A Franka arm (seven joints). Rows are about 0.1 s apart.
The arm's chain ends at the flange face. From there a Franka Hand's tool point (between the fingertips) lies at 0.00 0.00 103.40 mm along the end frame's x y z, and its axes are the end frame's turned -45 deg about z.
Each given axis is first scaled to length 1.
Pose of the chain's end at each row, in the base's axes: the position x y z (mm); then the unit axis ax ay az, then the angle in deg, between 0 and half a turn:
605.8 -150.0 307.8 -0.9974 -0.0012 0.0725 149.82
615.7 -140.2 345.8 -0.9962 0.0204 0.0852 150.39
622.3 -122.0 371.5 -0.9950 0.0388 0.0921 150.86
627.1 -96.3 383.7 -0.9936 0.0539 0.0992 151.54
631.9 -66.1 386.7 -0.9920 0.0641 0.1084 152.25
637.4 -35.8 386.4 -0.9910 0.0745 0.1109 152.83
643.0 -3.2 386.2 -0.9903 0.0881 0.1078 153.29
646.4 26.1 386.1 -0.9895 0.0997 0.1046 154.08
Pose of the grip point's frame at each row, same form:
591.8 -98.2 219.4 -0.9228 -0.3835 -0.0363 148.99
600.3 -89.0 257.3 -0.9313 -0.3636 -0.0225 148.96
606.5 -71.2 282.8 -0.9380 -0.3464 -0.0144 149.08
610.6 -46.3 294.7 -0.9432 -0.3321 -0.0054 149.40
614.0 -17.0 297.5 -0.9466 -0.3223 0.0057 149.64
619.4 12.6 296.8 -0.9499 -0.3123 0.0100 150.07
626.2 44.7 296.1 -0.9541 -0.2993 0.0088 150.63
630.6 72.9 295.3 -0.9576 -0.2881 0.0086 151.49

